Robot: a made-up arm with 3 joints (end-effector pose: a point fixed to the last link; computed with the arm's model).
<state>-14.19 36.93 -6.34</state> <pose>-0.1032 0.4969 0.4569 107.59 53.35 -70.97</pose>
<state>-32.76 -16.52 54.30</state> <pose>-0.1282 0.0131 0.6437 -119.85 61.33 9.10</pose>
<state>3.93 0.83 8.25</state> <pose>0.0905 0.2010 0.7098 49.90 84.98 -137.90</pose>
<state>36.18 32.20 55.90</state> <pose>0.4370 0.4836 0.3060 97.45 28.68 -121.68</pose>
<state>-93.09 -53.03 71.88</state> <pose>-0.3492 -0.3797 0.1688 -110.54 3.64 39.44</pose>
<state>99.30 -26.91 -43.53</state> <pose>0.8090 -0.2289 0.1851 -33.01 -11.21 145.24</pose>
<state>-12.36 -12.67 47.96</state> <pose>0.0647 0.0719 0.6984 -129.52 80.86 4.60</pose>
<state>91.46 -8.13 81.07</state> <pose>0.7122 0.0924 -0.1338 80.16 -12.52 -166.94</pose>
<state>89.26 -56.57 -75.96</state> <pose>0.4761 -0.5892 0.2989 -71.54 -10.65 112.65</pose>
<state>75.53 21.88 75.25</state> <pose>0.6136 0.3739 0.0043 83.28 0.19 -138.40</pose>
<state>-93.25 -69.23 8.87</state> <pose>-0.2575 -0.5369 -0.0794 -173.09 -4.70 70.24</pose>
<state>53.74 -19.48 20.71</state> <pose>0.6491 0.0273 0.4965 13.23 35.74 166.51</pose>
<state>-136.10 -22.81 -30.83</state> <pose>-0.1618 -0.1932 -0.5531 126.26 -36.88 42.95</pose>
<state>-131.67 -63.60 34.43</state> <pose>-0.1925 -0.4578 -0.2743 178.91 -24.23 65.93</pose>
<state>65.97 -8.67 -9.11</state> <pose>0.6939 0.0908 0.4722 -10.38 23.62 171.27</pose>
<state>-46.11 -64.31 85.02</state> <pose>-0.0027 -0.4564 0.4542 -58.60 36.03 65.03</pose>
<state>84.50 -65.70 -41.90</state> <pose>0.4793 -0.5654 0.3375 -44.39 -0.94 107.80</pose>
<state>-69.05 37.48 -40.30</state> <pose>-0.4367 0.4052 0.0832 134.27 25.21 -26.94</pose>
